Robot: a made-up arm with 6 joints. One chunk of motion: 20 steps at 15 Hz.
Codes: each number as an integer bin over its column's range. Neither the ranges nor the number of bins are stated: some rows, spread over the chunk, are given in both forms.
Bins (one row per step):
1: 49 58 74 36 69 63
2: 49 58 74 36 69 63
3: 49 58 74 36 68 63
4: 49 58 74 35 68 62
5: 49 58 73 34 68 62
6: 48 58 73 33 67 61
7: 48 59 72 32 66 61
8: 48 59 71 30 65 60
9: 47 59 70 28 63 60
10: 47 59 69 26 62 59
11: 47 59 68 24 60 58
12: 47 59 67 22 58 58
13: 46 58 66 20 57 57
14: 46 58 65 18 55 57
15: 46 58 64 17 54 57
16: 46 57 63 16 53 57
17: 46 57 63 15 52 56
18: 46 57 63 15 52 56
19: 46 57 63 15 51 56
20: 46 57 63 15 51 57
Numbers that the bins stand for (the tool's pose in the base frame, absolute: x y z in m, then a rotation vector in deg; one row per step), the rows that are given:
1: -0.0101 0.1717 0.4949 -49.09 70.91 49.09
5: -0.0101 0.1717 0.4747 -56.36 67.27 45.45
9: -0.0505 0.1919 0.4141 -78.18 49.09 38.18
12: -0.0505 0.1919 0.3535 -100.00 30.91 30.91
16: -0.0707 0.1515 0.2727 -121.82 12.73 27.27
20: -0.0707 0.1515 0.2727 -125.45 5.45 27.27
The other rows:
2: -0.0101 0.1717 0.4949 -49.09 70.91 49.09
3: -0.0101 0.1717 0.4949 -49.09 67.27 49.09
4: -0.0101 0.1717 0.4949 -52.73 67.27 45.45
6: -0.0303 0.1717 0.4747 -60.00 63.64 41.82
7: -0.0303 0.1919 0.4545 -63.64 60.00 41.82
8: -0.0303 0.1919 0.4343 -70.91 56.36 38.18
10: -0.0505 0.1919 0.3939 -85.45 45.45 34.55
11: -0.0505 0.1919 0.3737 -92.73 38.18 30.91
13: -0.0707 0.1717 0.3333 -107.27 27.27 27.27
14: -0.0707 0.1717 0.3131 -114.55 20.00 27.27
15: -0.0707 0.1717 0.2929 -118.18 16.36 27.27
17: -0.0707 0.1515 0.2727 -125.45 9.09 23.64
18: -0.0707 0.1515 0.2727 -125.45 9.09 23.64
19: -0.0707 0.1515 0.2727 -125.45 5.45 23.64

